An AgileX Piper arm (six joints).
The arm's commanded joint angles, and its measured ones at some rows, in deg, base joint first. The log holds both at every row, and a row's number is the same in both.
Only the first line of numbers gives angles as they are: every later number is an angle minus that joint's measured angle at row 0.
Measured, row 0:
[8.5, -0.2, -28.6, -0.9, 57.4, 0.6]
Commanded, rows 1 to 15:
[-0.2, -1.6, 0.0, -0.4, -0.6, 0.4]
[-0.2, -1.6, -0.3, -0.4, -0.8, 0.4]
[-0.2, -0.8, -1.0, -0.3, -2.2, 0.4]
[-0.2, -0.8, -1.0, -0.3, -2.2, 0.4]
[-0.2, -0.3, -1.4, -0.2, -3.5, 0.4]
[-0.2, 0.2, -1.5, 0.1, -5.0, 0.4]
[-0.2, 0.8, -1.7, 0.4, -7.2, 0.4]
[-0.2, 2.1, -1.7, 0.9, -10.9, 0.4]
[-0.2, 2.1, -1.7, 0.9, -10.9, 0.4]
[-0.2, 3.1, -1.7, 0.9, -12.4, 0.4]
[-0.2, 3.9, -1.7, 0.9, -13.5, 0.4]
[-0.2, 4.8, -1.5, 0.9, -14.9, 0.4]
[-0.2, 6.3, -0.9, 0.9, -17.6, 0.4]
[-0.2, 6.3, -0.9, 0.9, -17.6, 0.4]
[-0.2, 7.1, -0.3, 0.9, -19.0, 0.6]
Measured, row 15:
[0.0, 5.4, -1.1, 0.9, -14.7, 0.0]
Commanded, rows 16 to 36:
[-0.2, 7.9, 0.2, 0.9, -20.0, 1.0]
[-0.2, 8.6, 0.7, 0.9, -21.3, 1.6]
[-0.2, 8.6, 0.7, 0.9, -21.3, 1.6]
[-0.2, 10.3, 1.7, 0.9, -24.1, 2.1]
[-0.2, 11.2, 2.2, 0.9, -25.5, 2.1]
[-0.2, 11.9, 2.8, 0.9, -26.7, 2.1]
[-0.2, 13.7, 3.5, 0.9, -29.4, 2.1]
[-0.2, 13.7, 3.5, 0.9, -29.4, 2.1]
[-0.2, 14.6, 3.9, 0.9, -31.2, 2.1]
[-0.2, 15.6, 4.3, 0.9, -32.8, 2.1]
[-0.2, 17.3, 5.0, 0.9, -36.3, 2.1]
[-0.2, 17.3, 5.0, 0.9, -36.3, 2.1]
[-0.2, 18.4, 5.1, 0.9, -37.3, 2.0]
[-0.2, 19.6, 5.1, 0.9, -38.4, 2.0]
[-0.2, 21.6, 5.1, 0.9, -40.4, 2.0]
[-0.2, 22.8, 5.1, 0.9, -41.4, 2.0]
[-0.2, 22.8, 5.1, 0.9, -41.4, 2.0]
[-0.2, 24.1, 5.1, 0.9, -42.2, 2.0]
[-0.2, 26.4, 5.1, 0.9, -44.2, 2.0]
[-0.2, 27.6, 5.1, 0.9, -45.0, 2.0]
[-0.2, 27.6, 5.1, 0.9, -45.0, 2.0]
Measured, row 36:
[0.0, 24.9, 4.9, 0.9, -41.5, 1.6]
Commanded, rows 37 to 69:
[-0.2, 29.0, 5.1, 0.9, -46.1, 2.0]
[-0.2, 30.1, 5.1, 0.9, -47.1, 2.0]
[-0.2, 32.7, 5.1, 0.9, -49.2, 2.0]
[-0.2, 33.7, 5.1, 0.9, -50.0, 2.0]
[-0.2, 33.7, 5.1, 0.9, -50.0, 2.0]
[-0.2, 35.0, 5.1, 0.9, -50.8, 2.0]
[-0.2, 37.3, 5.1, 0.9, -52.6, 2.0]
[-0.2, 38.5, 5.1, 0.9, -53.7, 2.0]
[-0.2, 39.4, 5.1, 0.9, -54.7, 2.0]
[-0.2, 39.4, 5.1, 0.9, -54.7, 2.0]
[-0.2, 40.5, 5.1, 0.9, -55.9, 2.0]
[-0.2, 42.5, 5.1, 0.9, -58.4, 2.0]
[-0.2, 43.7, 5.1, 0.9, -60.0, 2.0]
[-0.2, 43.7, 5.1, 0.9, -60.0, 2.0]
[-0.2, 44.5, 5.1, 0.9, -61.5, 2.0]
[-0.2, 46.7, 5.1, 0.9, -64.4, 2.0]
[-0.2, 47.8, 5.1, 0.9, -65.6, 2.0]
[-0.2, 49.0, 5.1, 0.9, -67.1, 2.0]
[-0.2, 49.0, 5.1, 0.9, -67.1, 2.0]
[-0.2, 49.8, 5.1, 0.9, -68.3, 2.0]
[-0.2, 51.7, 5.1, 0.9, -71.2, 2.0]
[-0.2, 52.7, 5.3, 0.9, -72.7, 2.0]
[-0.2, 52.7, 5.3, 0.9, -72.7, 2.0]
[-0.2, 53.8, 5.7, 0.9, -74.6, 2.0]
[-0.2, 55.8, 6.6, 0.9, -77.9, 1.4]
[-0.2, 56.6, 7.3, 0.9, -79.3, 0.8]
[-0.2, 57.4, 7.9, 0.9, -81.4, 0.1]
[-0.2, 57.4, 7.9, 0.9, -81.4, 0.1]
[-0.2, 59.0, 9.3, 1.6, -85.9, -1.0]
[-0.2, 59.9, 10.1, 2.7, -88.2, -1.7]
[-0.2, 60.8, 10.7, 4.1, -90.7, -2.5]
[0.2, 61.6, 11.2, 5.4, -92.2, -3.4]
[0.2, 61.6, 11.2, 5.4, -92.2, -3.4]
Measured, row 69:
[0.0, 59.9, 9.9, 2.3, -85.7, -0.6]
